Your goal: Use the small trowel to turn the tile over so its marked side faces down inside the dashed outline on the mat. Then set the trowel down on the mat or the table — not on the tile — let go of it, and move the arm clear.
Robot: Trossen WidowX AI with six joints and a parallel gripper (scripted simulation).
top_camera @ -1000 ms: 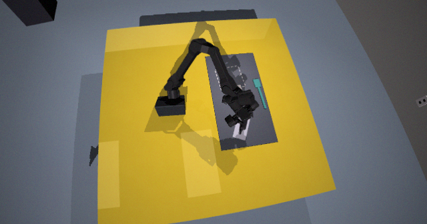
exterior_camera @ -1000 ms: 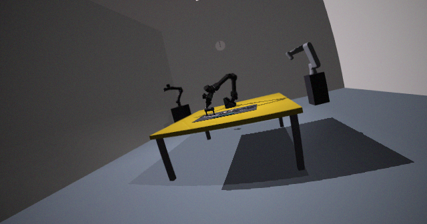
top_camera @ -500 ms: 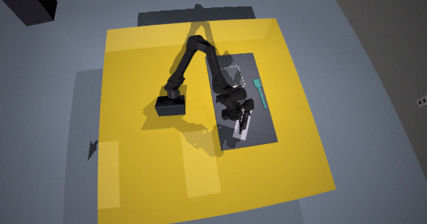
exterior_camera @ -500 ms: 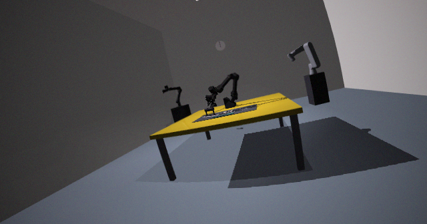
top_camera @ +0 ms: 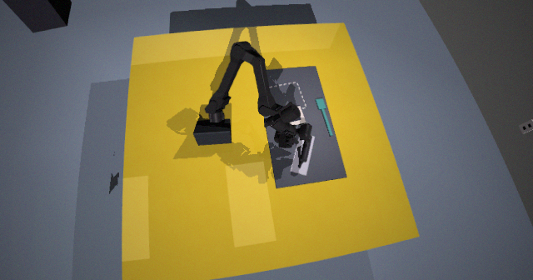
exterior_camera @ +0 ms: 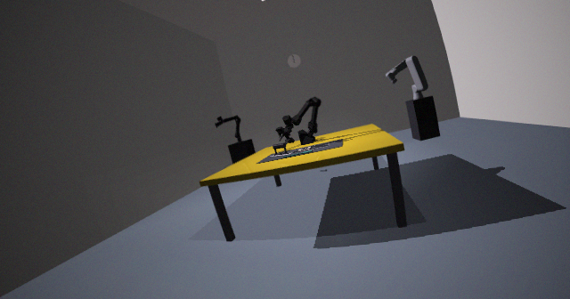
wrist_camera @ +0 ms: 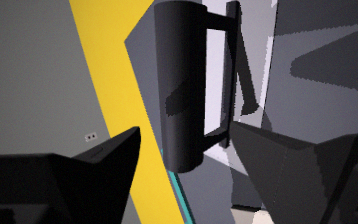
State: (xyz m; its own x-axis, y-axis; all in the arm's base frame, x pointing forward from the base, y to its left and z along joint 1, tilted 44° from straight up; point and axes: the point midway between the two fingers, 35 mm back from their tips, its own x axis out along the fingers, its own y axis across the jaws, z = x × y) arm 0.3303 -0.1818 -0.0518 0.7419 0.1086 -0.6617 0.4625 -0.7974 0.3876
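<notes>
Now: the dark mat 40 mm ahead of my gripper tip, 150 mm to the left of it and 110 mm below it. The rest, counted from my gripper tip: tile: 20 mm ahead, 170 mm to the left, 80 mm below; then teal trowel: 180 mm ahead, 160 mm to the left, 80 mm below.
</notes>
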